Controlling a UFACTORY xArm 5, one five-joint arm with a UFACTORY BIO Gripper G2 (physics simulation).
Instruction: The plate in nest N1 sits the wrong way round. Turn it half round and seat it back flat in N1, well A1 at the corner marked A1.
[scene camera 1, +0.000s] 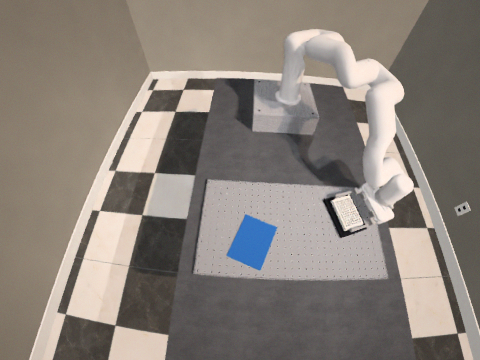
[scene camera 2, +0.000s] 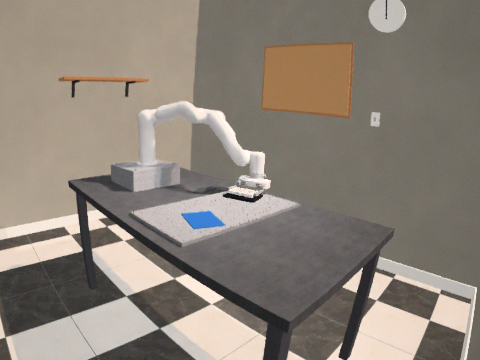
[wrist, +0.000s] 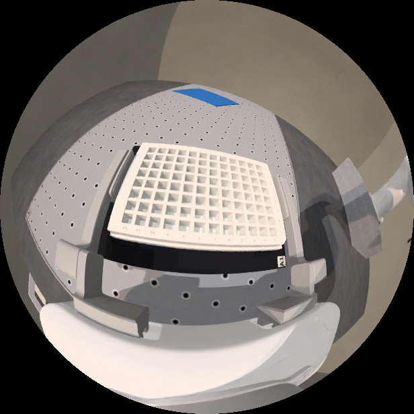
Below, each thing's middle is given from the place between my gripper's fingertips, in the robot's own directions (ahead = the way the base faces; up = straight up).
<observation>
My hand is 10 mm past the white well plate (wrist: 172, 195) and 20 mm to the right of it. The rest, counted from my hand: flat blue rectangle (scene camera 1: 254, 237): 170 mm ahead, 320 mm to the right, 30 mm below; then black nest (wrist: 170, 259): 10 mm behind, 20 mm to the left, 20 mm below.
</observation>
